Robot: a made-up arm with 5 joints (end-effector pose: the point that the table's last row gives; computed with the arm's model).
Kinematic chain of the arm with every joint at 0, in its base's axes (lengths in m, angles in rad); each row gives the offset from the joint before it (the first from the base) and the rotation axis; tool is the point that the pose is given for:
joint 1: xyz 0 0 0.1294 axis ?
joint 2: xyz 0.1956 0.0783 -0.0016 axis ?
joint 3: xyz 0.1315 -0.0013 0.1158 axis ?
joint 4: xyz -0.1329 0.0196 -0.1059 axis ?
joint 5: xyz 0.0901 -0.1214 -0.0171 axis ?
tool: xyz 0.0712 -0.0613 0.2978
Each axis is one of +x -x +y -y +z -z.
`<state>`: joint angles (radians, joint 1 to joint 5).
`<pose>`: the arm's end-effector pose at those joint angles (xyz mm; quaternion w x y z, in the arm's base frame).
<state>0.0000 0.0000 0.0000 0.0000 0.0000</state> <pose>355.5 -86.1 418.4 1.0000 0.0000 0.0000 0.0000</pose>
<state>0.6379 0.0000 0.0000 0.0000 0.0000</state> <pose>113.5 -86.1 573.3 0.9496 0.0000 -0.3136 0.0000</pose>
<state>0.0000 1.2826 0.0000 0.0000 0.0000</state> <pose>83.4 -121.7 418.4 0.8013 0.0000 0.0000 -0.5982</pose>
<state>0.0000 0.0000 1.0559 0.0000 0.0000</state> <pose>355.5 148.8 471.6 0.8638 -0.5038 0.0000 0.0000</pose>
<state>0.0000 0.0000 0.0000 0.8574 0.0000</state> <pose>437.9 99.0 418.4 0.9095 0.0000 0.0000 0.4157</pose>
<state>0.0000 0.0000 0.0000 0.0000 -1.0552</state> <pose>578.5 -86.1 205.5 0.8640 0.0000 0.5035 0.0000</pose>
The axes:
joint 1: -y
joint 2: -z
joint 3: -x
joint 4: +z
joint 5: -y

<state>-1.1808 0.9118 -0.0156 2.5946 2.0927</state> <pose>70.9 -89.2 -291.4 0.5949 0.7440 -0.3003 -0.0477</pose>
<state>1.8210 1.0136 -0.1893 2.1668 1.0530</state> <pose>-271.5 -115.6 379.3 0.0177 -0.2050 -0.8397 0.5025</pose>
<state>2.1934 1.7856 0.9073 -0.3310 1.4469</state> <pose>-247.8 334.0 174.6 0.1736 -0.0192 -0.4990 -0.8488</pose>
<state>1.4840 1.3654 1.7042 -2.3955 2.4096</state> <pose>96.0 17.2 -8.9 0.2712 0.8661 -0.3228 0.2687</pose>
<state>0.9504 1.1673 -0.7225 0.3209 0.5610</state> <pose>-108.4 -56.3 211.8 0.4566 0.3294 -0.7592 -0.3266</pose>
